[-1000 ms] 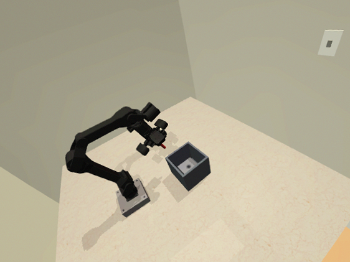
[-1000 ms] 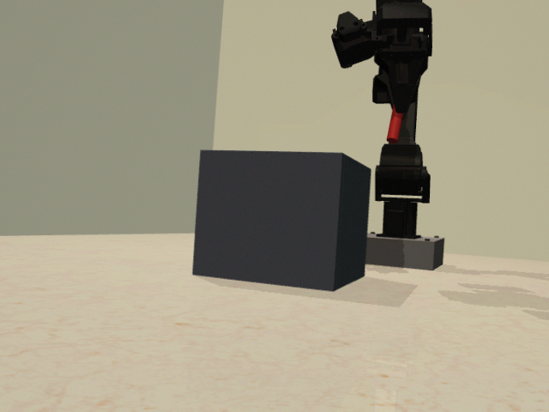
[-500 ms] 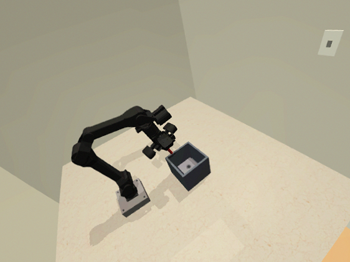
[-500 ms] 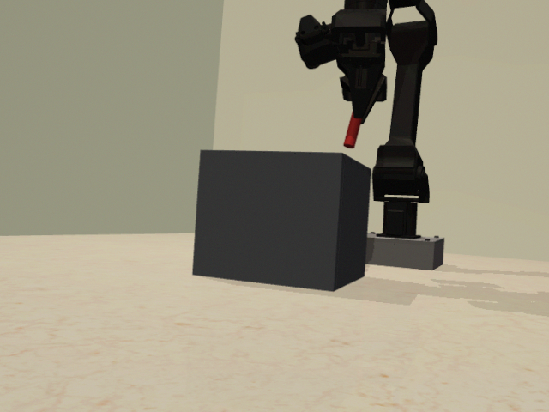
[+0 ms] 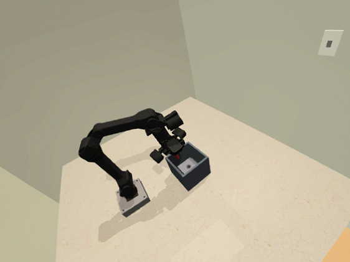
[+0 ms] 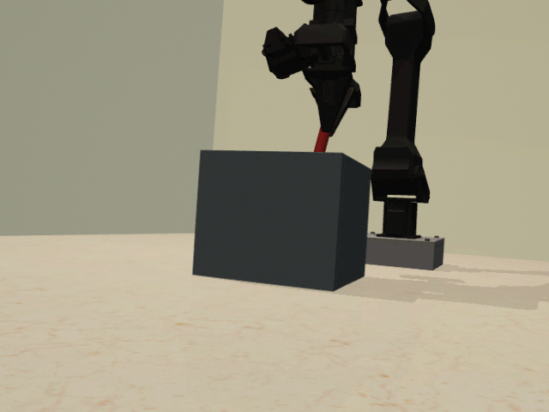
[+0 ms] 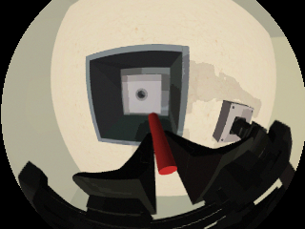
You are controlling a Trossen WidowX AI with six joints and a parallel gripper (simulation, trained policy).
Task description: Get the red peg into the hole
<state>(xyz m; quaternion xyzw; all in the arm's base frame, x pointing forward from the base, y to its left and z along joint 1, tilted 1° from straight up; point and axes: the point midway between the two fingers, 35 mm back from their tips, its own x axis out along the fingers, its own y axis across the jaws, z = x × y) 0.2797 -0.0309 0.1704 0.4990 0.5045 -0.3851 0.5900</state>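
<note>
Now: gripper tip 40 mm short of the light grey plate, 30 mm to the left of it and 130 mm above it. The rest, counted from my gripper tip: red peg (right at my gripper tip).
</note>
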